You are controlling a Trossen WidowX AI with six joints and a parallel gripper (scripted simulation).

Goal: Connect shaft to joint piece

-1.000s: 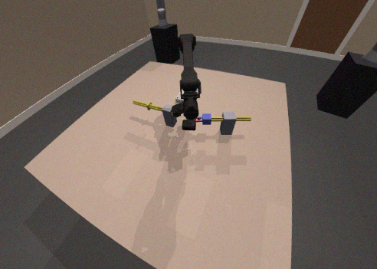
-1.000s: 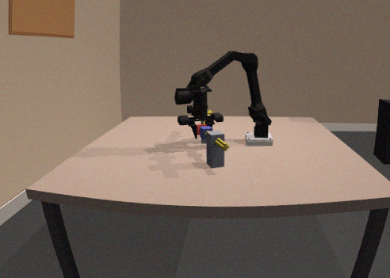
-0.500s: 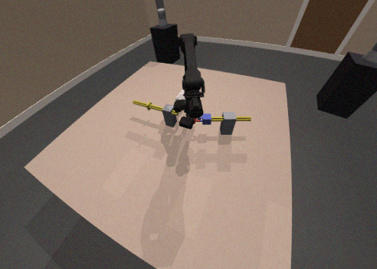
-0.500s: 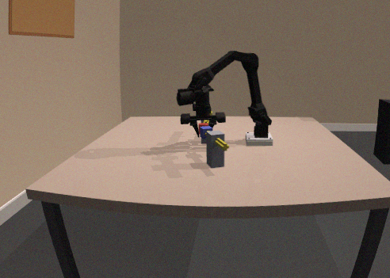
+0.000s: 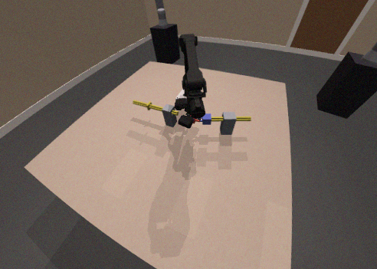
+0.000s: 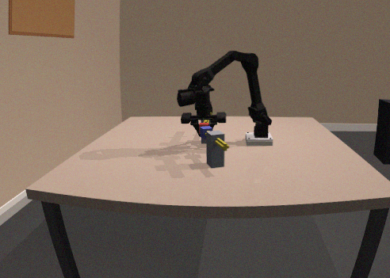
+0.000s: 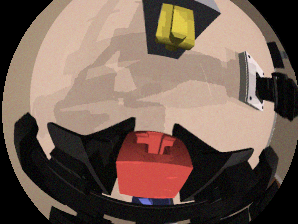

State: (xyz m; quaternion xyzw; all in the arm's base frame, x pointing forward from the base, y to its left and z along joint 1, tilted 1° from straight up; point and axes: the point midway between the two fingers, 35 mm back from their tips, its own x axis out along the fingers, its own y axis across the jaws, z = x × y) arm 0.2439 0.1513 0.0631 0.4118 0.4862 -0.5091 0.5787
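The red joint piece lies 2 cm to the left of my gripper tip and 4 cm above it.
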